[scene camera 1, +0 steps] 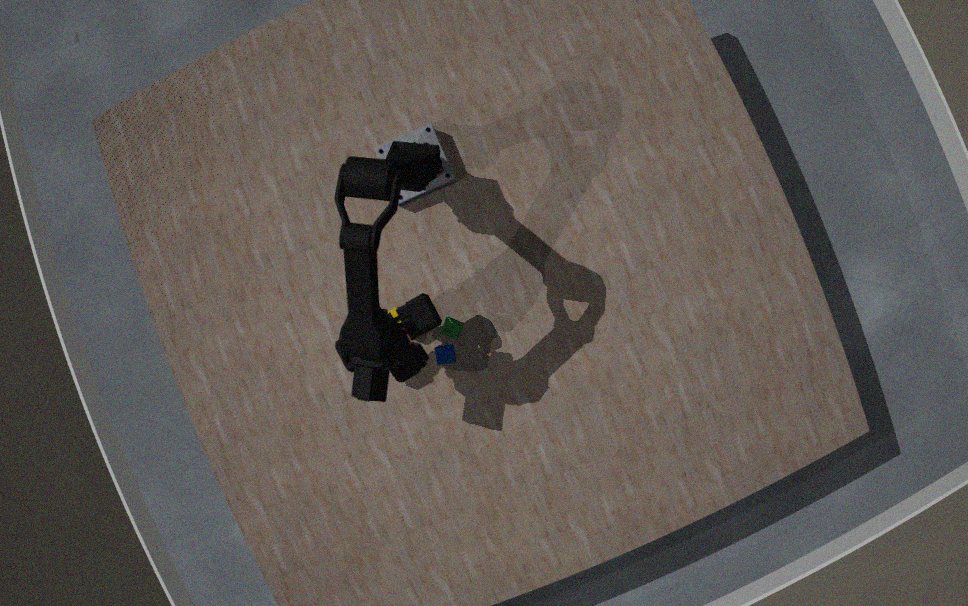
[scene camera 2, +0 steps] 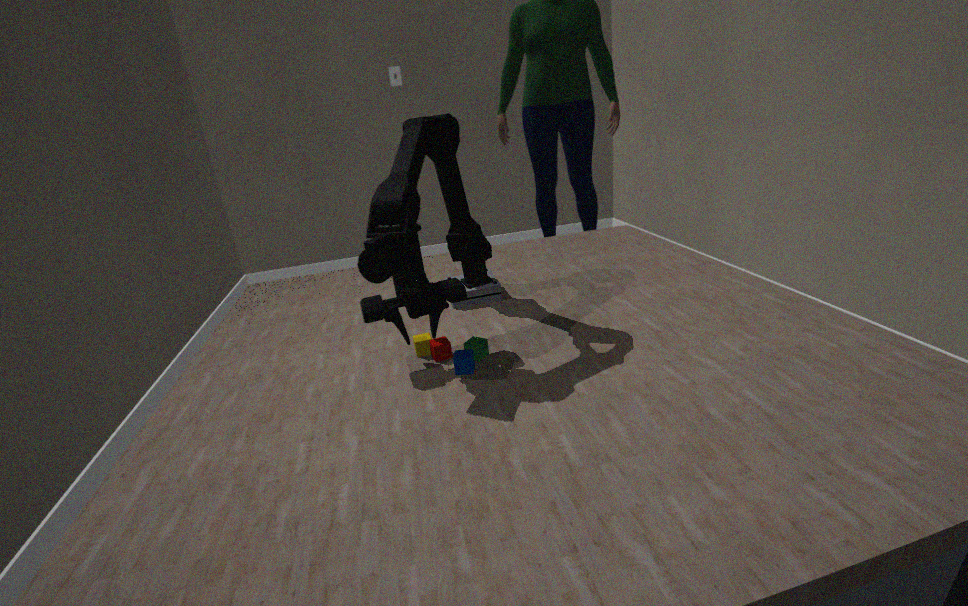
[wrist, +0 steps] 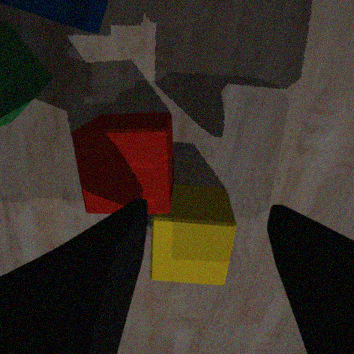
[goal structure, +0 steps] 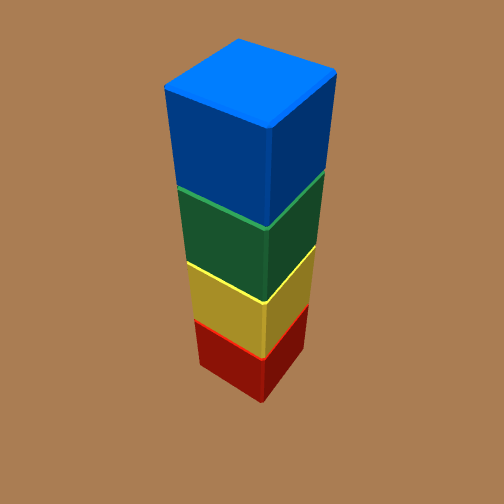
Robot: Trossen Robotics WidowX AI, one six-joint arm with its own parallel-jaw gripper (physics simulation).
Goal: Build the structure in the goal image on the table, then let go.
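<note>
The yellow cube (scene camera 1: pixel 392 312) (scene camera 2: pixel 422 345) (wrist: pixel 192 250) is on the table, close beside the red cube (scene camera 2: pixel 441 349) (wrist: pixel 155 160). The red cube's near corner meets or nearly meets the yellow one in the wrist view. My gripper (scene camera 2: pixel 421 339) (wrist: pixel 208 213) is open, pointing down, with its fingertips low on either side of the yellow cube. The left finger in the wrist view overlaps the red cube's lower edge; I cannot tell if they touch. The green cube (scene camera 1: pixel 451 328) (scene camera 2: pixel 476 347) (wrist: pixel 20 75) stands turned, near the blue cube (scene camera 1: pixel 445 354) (scene camera 2: pixel 464 362) (wrist: pixel 60 10). The arm mostly hides the red cube in scene camera 1.
The arm's base plate (scene camera 1: pixel 428 130) (scene camera 2: pixel 477 294) is on the wooden table (scene camera 1: pixel 642 428) (scene camera 2: pixel 357 500). The arm's shadow falls across the green and blue cubes. A person in a green top (scene camera 2: pixel 560 53) stands behind the table.
</note>
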